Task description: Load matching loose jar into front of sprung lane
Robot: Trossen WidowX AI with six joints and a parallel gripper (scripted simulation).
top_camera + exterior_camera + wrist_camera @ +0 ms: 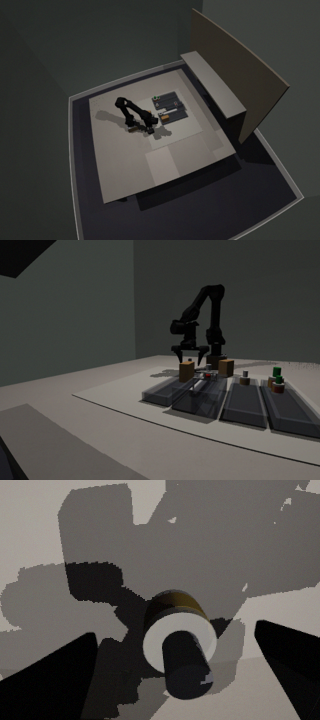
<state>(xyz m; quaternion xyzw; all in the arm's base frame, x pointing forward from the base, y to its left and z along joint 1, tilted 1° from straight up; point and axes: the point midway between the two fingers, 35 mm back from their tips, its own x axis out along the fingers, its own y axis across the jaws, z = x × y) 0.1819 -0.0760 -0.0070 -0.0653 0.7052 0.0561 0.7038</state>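
Right now my gripper tip is 28 cm short of the sprung lane, 20 cm to the right of it and 1 cm above it.
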